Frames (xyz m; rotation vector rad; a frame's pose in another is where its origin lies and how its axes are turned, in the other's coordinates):
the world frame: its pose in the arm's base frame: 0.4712 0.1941 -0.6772 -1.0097 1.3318 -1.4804
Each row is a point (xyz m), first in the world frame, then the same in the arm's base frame.
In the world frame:
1: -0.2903 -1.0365 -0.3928
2: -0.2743 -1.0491 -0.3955
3: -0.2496 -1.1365 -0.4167
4: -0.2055 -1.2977 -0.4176
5: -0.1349 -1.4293 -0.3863
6: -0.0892 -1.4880 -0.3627
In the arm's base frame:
1: 0.0880 0.6246 0.3131
2: 0.0798 0.6106 0.3256
3: 0.0449 0.5964 0.4109
4: 0.0174 0.5608 0.5719
5: 0.0157 0.4896 0.7068
6: 0.0201 0.4415 0.7681

